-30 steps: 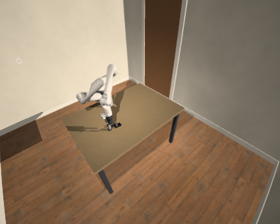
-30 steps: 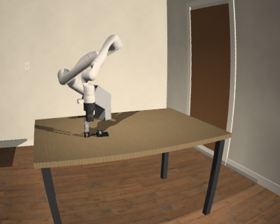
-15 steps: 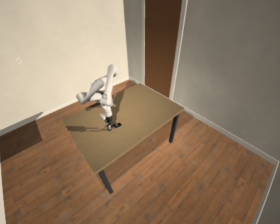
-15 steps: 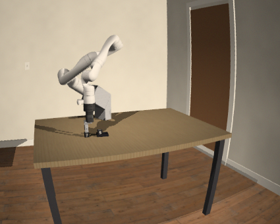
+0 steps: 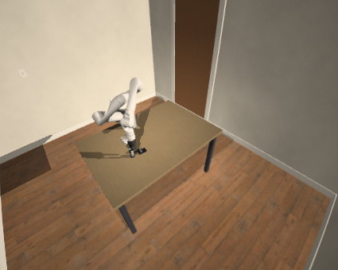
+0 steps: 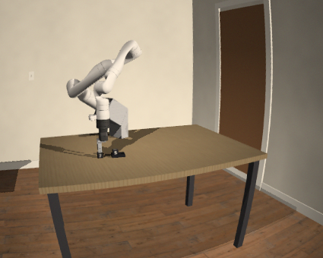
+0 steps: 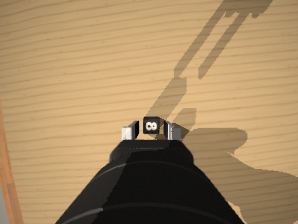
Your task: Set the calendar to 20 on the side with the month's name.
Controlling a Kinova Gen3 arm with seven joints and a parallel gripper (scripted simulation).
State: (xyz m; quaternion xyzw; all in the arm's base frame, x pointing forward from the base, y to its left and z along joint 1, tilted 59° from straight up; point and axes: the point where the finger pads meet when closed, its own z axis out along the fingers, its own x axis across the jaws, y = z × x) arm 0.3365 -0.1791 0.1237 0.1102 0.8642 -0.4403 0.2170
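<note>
My hand is 4 cm above the dark cube. The rest, counted from my hand: dark tray 10 cm to the left, 5 cm below, 4 cm ahead.
</note>
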